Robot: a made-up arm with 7 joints. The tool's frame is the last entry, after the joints.
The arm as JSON. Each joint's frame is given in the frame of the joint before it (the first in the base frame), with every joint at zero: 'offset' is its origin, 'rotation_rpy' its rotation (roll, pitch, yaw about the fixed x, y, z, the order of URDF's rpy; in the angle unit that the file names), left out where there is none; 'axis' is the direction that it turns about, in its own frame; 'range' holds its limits. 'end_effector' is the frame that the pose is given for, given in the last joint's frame.
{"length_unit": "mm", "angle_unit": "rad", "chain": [
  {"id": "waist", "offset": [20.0, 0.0, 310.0], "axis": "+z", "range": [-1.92, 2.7]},
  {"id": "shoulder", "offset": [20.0, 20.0, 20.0], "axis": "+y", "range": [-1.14, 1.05]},
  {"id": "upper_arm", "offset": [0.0, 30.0, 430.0], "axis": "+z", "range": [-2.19, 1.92]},
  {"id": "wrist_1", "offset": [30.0, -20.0, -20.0], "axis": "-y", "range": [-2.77, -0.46]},
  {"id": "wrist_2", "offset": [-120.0, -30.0, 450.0], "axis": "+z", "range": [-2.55, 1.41]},
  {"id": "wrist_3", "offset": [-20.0, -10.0, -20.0], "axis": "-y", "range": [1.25, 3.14]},
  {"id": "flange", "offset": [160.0, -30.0, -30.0], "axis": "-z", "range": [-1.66, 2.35]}
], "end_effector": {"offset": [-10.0, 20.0, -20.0], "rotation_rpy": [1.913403, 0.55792, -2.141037]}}
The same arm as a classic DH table. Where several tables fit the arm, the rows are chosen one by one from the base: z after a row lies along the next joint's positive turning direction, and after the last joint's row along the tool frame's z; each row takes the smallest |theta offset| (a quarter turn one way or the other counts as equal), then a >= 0, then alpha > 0; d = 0 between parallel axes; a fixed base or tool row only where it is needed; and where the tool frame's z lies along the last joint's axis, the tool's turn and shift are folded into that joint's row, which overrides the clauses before.
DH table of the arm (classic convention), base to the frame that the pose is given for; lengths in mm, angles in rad. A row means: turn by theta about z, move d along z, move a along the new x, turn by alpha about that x. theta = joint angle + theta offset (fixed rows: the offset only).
base (fixed): d 0  theta offset 0  a 20  alpha 0
waist: d 330  theta offset 0  a 20  alpha -1.5708
shoulder: d 50  theta offset 0  a 0  alpha 1.5708
upper_arm: d 410  theta offset 0  a 30  alpha 1.5708
wrist_1: d 50  theta offset 0  a -120  alpha -1.5708
wrist_2: d 430  theta offset 0  a -20  alpha 1.5708
wrist_3: d 40  theta offset 0  a 160  alpha 1.5708
flange: d 43.8  theta offset -0.8139  a 7.7  alpha 1.2818
tool (fixed): d 21.9  theta offset 2.5564  a 0  alpha 0
Joint limits (rad, base to tool): -1.92..2.7 -1.14..1.05 -2.19..1.92 -2.77..-0.46 -2.55..1.41 1.25..3.14 -1.66..2.35

